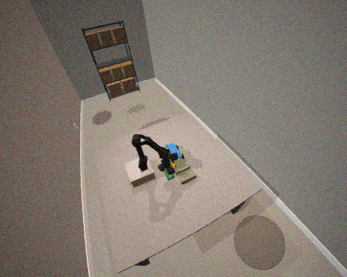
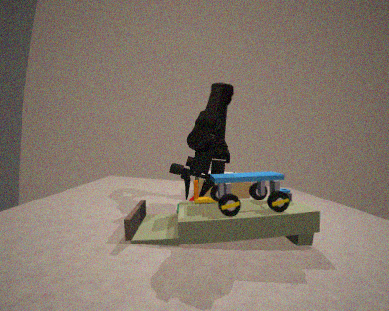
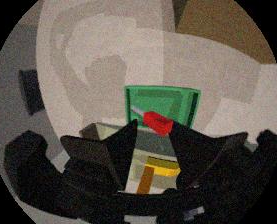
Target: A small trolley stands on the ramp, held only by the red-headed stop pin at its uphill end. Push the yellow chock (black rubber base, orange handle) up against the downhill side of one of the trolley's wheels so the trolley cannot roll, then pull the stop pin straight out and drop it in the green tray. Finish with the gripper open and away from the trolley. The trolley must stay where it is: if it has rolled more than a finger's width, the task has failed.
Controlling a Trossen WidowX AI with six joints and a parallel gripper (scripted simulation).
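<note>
The red-headed stop pin is 1 cm to the right of my gripper tip, 1 cm below it and 1 cm behind it. Also, from my gripper tip: trolley 14 cm ahead, 12 cm to the left, 6 cm above; yellow chock 7 cm ahead, 3 cm above, 2 cm to the left; green tray 6 cm below, 1 cm to the left, 1 cm behind.
</note>
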